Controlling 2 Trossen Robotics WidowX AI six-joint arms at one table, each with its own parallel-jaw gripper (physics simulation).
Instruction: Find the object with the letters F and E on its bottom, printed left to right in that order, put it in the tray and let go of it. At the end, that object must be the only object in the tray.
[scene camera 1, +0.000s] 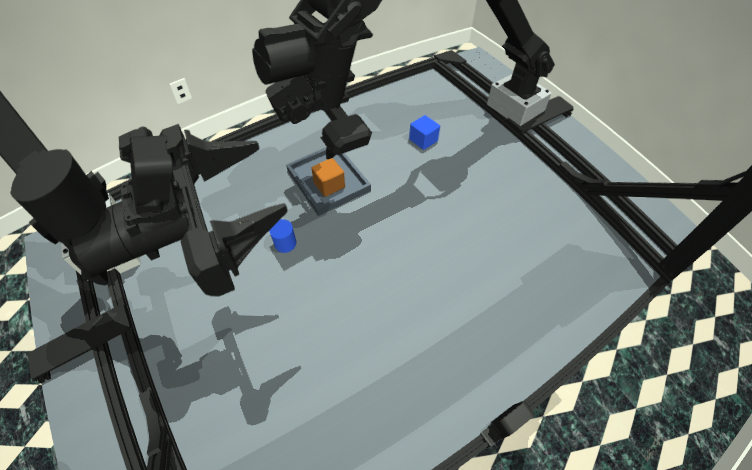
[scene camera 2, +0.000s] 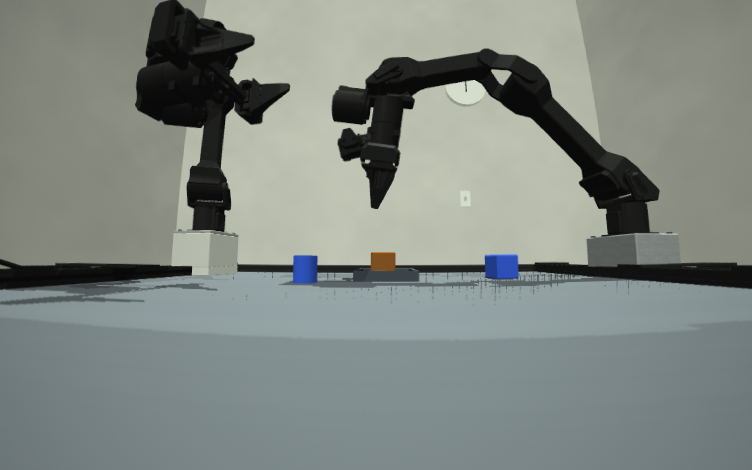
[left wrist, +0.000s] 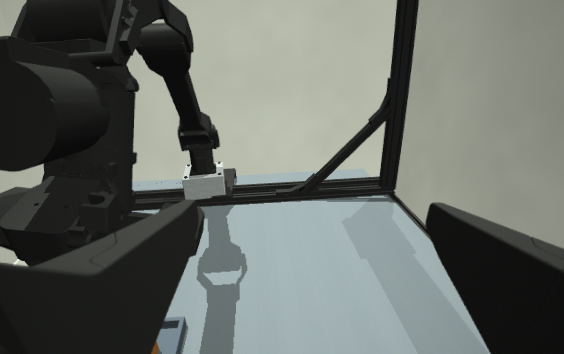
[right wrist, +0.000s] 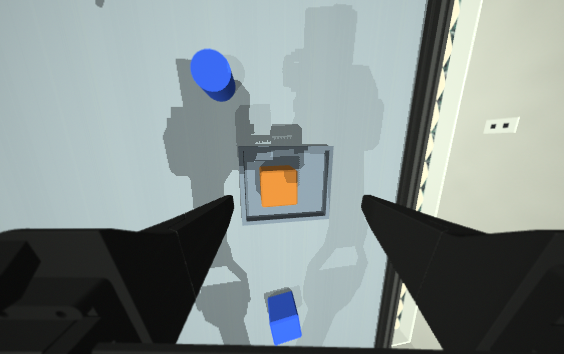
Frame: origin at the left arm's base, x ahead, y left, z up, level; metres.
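Seen in the pictures: left gripper, fingertip midpoint: (scene camera 1: 271, 174) (scene camera 2: 273, 66) (left wrist: 313, 212); right gripper, fingertip midpoint: (scene camera 1: 315, 138) (scene camera 2: 374, 208) (right wrist: 297, 201); left arm's base, origin of the base link: (scene camera 2: 207, 232); right arm's base, origin of the base link: (scene camera 1: 522, 87) (scene camera 2: 629, 235) (left wrist: 203, 170).
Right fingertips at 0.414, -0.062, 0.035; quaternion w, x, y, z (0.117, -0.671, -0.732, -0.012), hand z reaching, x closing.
Pixels of each thing's middle, then the offset from my right fingertips to it, as dx, dy, dz.
- orange cube, body centre: (right wrist: 277, 184) (scene camera 1: 328, 177) (scene camera 2: 383, 264) +0.015, +0.002, -0.106
- grey tray, body centre: (right wrist: 286, 184) (scene camera 1: 327, 177) (scene camera 2: 386, 273) +0.020, +0.019, -0.126
- blue cylinder, body centre: (right wrist: 215, 78) (scene camera 1: 283, 236) (scene camera 2: 305, 269) -0.107, -0.076, -0.113
- blue cube, body centre: (scene camera 1: 424, 132) (scene camera 2: 501, 266) (right wrist: 283, 316) +0.244, +0.026, -0.112
An orange cube (scene camera 1: 329, 178) (scene camera 2: 382, 261) (right wrist: 279, 188) rests inside the grey tray (scene camera 1: 344, 200) (scene camera 2: 399, 276) (right wrist: 330, 185). A blue cylinder (scene camera 1: 283, 236) (scene camera 2: 305, 269) (right wrist: 211, 71) stands upright on the table outside the tray. A blue cube (scene camera 1: 424, 133) (scene camera 2: 501, 266) (right wrist: 284, 317) sits on the table on the tray's other side. All bottoms are hidden, and no letters show. My right gripper (scene camera 2: 375, 205) (right wrist: 297, 201) is open and empty, pointing down above the tray and apart from the orange cube. My left gripper (scene camera 1: 271, 176) (scene camera 2: 271, 63) (left wrist: 313, 212) is open and empty, high above the table's left side.
The right arm's base (scene camera 1: 518, 102) (scene camera 2: 633, 249) (left wrist: 204, 185) stands at the table's right side. The left arm's base (scene camera 2: 205, 252) stands opposite. Dark frame rails (scene camera 1: 610, 221) run along the table edges, and a dark upright post (left wrist: 398, 100) rises at a corner.
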